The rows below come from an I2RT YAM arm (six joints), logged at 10 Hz.
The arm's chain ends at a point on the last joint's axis. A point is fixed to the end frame.
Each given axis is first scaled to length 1.
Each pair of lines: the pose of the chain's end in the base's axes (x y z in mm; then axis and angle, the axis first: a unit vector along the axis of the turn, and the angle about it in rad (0 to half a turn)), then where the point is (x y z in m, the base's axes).
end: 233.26, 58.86, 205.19, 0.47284, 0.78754, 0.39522, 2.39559
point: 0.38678 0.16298 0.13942
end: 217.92, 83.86, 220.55, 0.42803, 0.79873, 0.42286, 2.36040
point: 0.36776 0.19828 0.16404
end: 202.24, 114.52, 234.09, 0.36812, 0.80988, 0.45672, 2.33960
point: 0.34330 0.24351 0.18717
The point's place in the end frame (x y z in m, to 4 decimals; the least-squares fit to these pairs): 0.0558 0.0369 0.1851
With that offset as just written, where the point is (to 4 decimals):
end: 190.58, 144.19, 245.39, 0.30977, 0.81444, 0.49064, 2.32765
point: 0.3209 0.2869 0.2079
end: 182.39, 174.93, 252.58, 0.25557, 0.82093, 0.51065, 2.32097
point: 0.3015 0.3280 0.2192
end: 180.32, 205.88, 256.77, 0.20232, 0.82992, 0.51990, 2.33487
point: 0.2861 0.3682 0.2222
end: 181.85, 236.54, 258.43, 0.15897, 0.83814, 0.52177, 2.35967
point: 0.2751 0.4055 0.2199
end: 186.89, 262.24, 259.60, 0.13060, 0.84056, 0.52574, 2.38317
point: 0.2706 0.4358 0.2193
